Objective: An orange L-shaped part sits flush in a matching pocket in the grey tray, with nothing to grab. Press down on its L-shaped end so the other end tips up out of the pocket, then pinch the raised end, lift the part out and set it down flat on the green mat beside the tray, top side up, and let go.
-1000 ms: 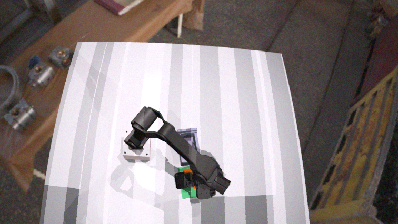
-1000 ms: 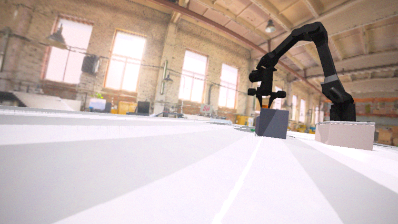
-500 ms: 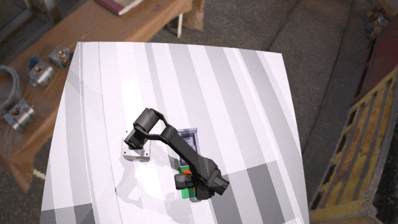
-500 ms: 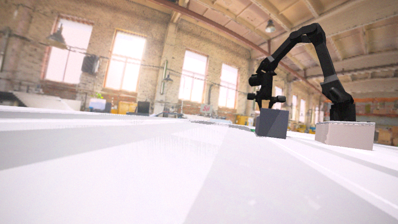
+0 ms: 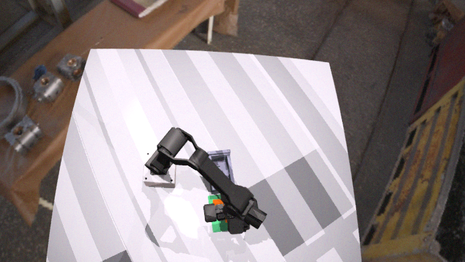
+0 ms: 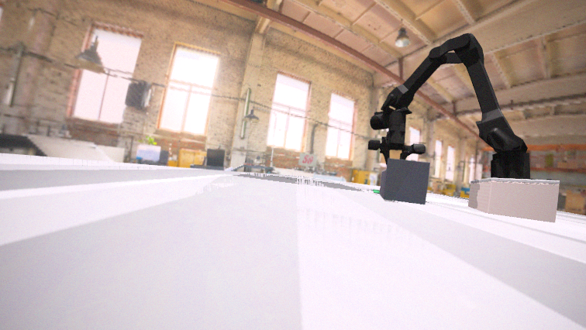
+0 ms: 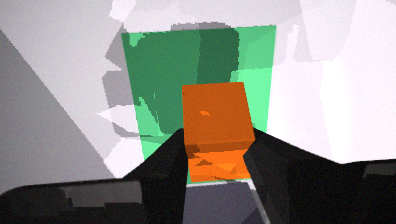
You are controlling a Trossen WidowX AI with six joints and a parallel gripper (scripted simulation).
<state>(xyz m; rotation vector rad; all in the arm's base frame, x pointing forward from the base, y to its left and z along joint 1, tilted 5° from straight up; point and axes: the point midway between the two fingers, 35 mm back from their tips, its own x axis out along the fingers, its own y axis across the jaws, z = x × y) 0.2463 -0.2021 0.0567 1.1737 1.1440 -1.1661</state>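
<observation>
My gripper tip is 30 mm to the right of the orange L-shaped part, 30 mm above it and 20 mm past it. Round my gripper tip: green mat 80 mm below, 20 mm to the left.
</observation>
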